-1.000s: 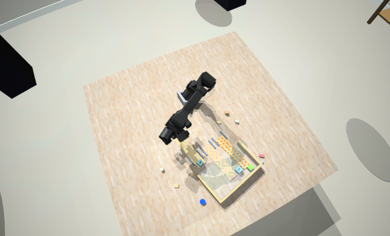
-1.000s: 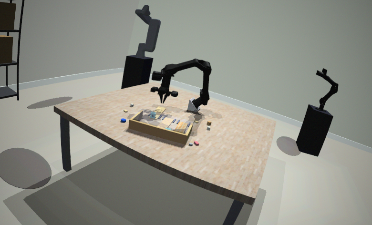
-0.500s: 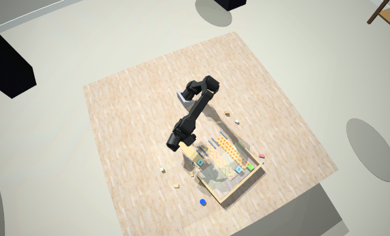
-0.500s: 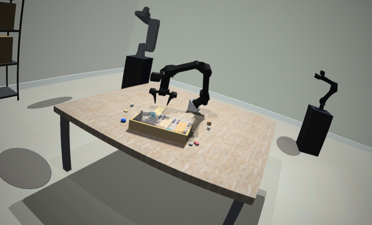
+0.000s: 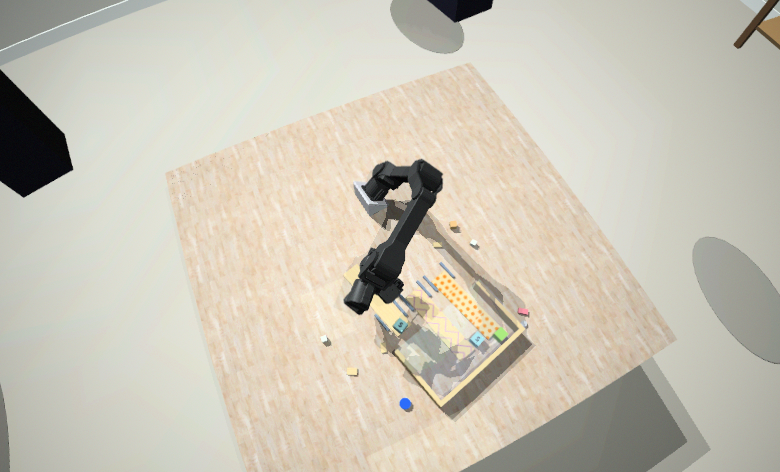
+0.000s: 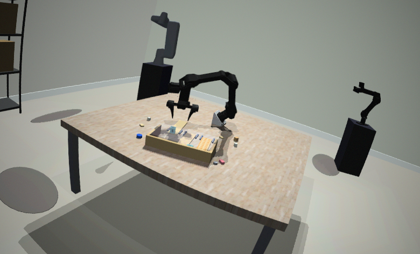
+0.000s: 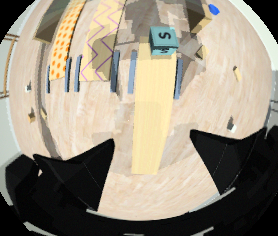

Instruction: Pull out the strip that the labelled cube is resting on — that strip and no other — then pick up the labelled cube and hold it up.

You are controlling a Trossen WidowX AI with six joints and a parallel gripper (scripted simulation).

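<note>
Now: the tan strip 10 mm ahead of my gripper tip and 50 mm below it. The rest, counted from my gripper tip: brown cube (60 mm behind, 340 mm to the left, 40 mm below); blue disc (310 mm ahead, 100 mm to the right, 40 mm below); pink block (290 mm ahead, 340 mm to the left, 40 mm below).
</note>
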